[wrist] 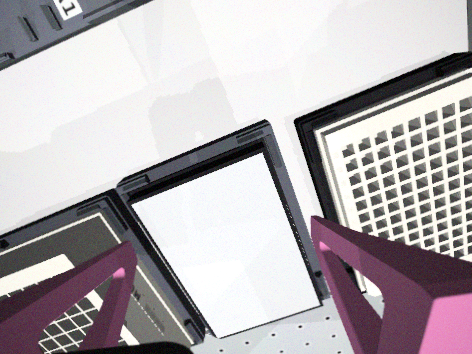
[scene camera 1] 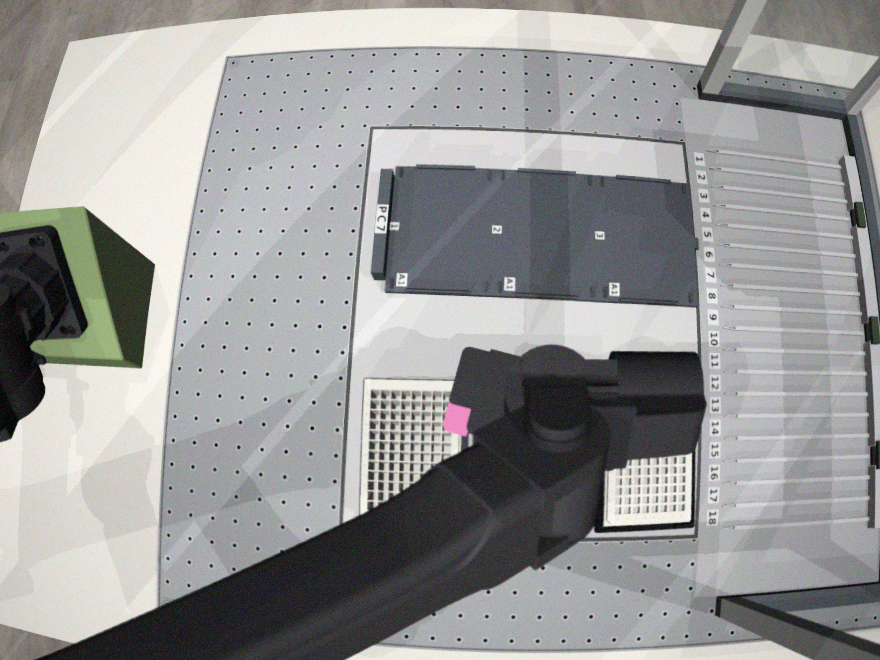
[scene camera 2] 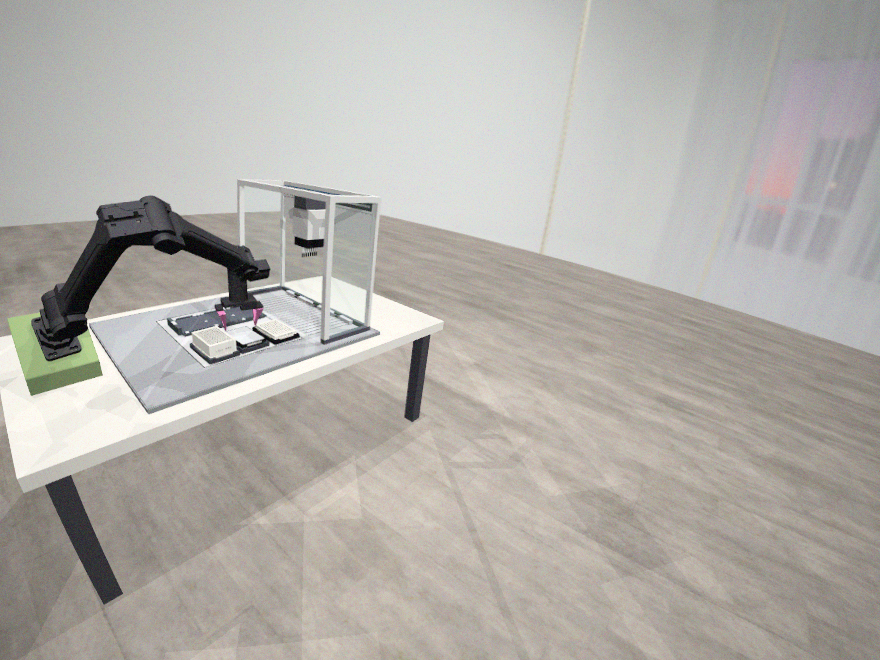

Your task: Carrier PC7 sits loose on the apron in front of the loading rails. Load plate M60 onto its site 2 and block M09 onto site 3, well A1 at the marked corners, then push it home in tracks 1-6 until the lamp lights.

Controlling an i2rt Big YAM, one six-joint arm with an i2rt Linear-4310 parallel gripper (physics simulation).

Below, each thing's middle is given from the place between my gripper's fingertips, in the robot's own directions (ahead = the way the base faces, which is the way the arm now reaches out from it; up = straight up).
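Positions counted from my hand: black-framed white plate (wrist: 223, 226), 20 mm below and 30 mm to the right; dark carrier (scene camera 1: 456, 230), 30 mm below, 180 mm to the left and 20 mm ahead; glass enclosure (scene camera 1: 820, 59), 200 mm above, 320 mm ahead and 80 mm to the left; frame with hanging head (scene camera 2: 308, 214), 330 mm above, 360 mm ahead and 80 mm to the left. Going by their middles, of the things named here the black-framed white plate is the nearest to my hand and the frame with hanging head the farthest from it.
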